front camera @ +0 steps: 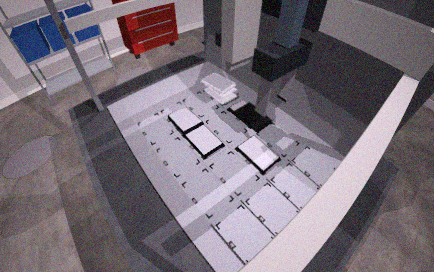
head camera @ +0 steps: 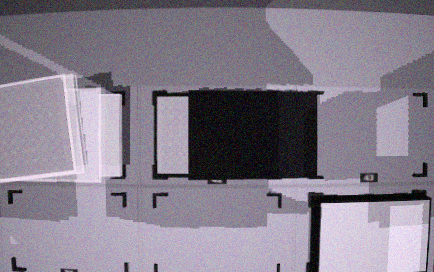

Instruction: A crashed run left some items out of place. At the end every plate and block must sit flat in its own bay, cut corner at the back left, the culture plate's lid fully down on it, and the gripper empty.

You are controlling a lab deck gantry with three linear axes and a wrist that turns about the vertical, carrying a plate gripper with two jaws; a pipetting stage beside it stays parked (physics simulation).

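Places are measured from the robot's base along level axes (x left, y ahead, z down), in centimetres.
Pixels of known places: gripper, fingertip midpoint: (front camera: 271, 105); robot's base at its link origin: (front camera: 138, 123).
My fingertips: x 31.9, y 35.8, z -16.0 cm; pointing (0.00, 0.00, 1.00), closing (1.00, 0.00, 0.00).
Ahead of a thing's pixels: the offset from my fingertips to its middle. "spot": to the spot under its first point.
My gripper (front camera: 274, 107) hangs above the back of the deck; its jaws look apart and no plate shows between them. A black block @(dx +4.5, dy -9.4, dz +14.6 cm) (front camera: 250, 117) (head camera: 234, 135) lies shifted right in the back row, reaching bay 43's left corners, over a white-topped, black-edged plate @(dx +4.5, dy -13.0, dz +15.3 cm) (head camera: 172, 135) whose left strip shows. A clear lid @(dx +4.7, dy -31.1, dz +11.1 cm) (front camera: 219, 80) (head camera: 35, 130) lies turned on top of a pale stack @(dx +4.5, dy -29.4, dz +13.9 cm) (front camera: 227, 96) (head camera: 111, 135) at the back left. One white-topped plate @(dx -6.2, dy +3.4, dz +15.3 cm) (front camera: 257, 151) (head camera: 350, 240) sits in front of bay 43. Two more white-topped plates, one farther left (front camera: 185, 119) and one nearer @(dx -16.9, dy -13.0, dz +15.3 cm) (front camera: 204, 139), lie end to end.
The pipetting stage (front camera: 243, 35) stands behind the deck. A pale rail (front camera: 345, 185) crosses the front right. Bay 43's label @(spot: dx -0.1, dy +3.4, dz +16.0 cm) (head camera: 368, 177) shows right of the black block. A red drawer cabinet (front camera: 150, 25) and a shelf with blue bins (front camera: 30, 42) stand beyond the deck.
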